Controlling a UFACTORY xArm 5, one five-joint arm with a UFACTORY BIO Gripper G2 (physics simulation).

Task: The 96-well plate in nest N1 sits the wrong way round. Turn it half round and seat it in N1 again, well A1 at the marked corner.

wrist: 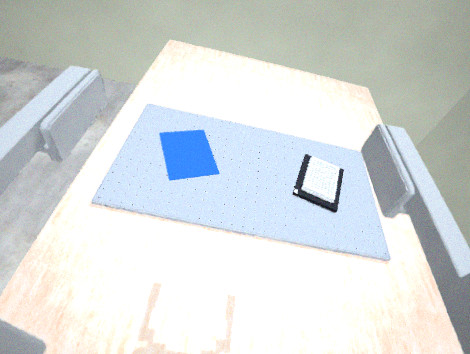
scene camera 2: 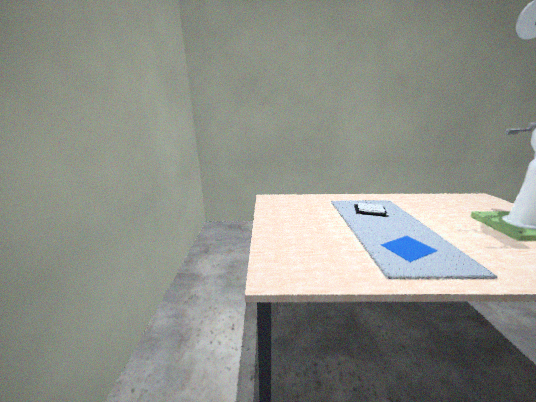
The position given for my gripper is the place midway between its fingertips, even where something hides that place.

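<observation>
There's a flat blue square (scene camera 2: 406,247) that I can see, and I can see that square (wrist: 187,154) from the wrist as well. I'm also seeing a black nest block (wrist: 309,197) and a white 96-well plate (wrist: 321,177), plus my own gripper (wrist: 239,111).
</observation>
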